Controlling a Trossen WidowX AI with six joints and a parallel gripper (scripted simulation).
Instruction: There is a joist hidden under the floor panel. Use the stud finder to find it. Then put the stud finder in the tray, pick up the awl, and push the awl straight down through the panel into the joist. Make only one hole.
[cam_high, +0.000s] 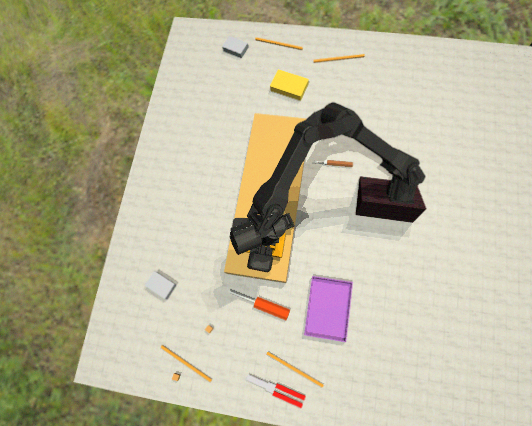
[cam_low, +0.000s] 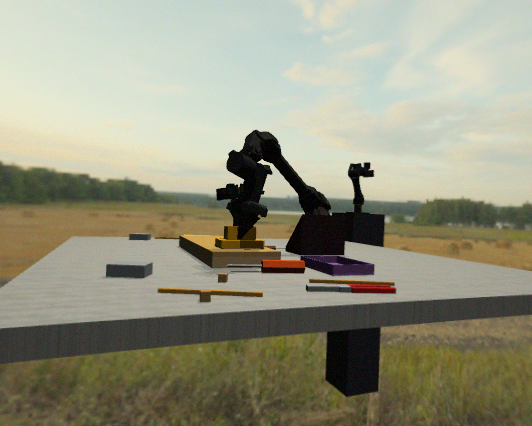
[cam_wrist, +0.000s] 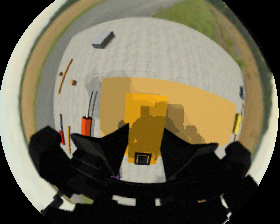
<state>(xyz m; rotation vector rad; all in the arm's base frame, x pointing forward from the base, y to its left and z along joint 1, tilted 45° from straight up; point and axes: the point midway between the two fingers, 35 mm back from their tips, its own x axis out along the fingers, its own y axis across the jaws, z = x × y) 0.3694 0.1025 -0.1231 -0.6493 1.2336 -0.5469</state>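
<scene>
The purple tray is 220 mm behind my gripper tip, 160 mm to the left of it and 50 mm below it. The rest, counted from my gripper tip: yellow block (550 mm to the right, 50 mm below, 20 mm behind); then awl (290 mm to the right, 180 mm behind, 60 mm below); then yellow stud finder (20 mm behind, 20 mm above).
</scene>
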